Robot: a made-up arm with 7 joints.
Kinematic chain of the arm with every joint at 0, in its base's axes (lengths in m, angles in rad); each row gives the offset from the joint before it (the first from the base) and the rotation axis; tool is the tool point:
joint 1: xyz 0 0 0.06 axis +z
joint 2: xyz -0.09 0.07 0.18 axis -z
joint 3: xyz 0 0.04 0.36 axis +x
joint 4: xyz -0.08 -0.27 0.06 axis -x
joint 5: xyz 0.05 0 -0.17 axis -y
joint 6: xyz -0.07 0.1 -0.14 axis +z
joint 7: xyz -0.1 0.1 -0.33 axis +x
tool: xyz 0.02 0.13 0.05
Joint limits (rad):
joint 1: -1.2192..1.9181
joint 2: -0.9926..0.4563
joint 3: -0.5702..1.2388
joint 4: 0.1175..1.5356
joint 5: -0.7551..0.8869
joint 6: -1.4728..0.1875
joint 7: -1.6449..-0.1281
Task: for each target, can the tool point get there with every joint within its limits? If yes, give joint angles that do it. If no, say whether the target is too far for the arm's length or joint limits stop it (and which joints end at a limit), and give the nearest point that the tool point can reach.
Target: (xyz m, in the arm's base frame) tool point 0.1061 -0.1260 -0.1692
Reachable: yes | joints 1.5112 -0.4599 0.2629 0.5059 -0.3172 -1.1383 -0.9056
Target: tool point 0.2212 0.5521 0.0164
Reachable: yes | joints -0.9341 -0.1350 0.8877 0.2758 -0.3621 -0.9847 -0.9477
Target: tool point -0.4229 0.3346 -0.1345
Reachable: yes | joints -0.9224 0.0017 0.4234 0.8172 -0.4875 -0.0239 -1.3123
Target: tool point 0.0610 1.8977 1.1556
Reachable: no: too far | nearest point 0.0744 0.8737 0.8816 | short by 1.060 m
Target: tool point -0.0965 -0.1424 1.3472
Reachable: no: joint limits stop it (at a limit: joint 1, joint 3, joint 4, joint 6, joint 7) | nearest point -0.3326 -0.5940 0.9342 | short by 0.656 m
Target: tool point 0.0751 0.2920 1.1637
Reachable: no: joint limits stop it (at a limit: joint 1, joint 3, joint 4, joint 6, joint 7) | nearest point 0.1687 0.6317 0.9011 | short by 0.439 m
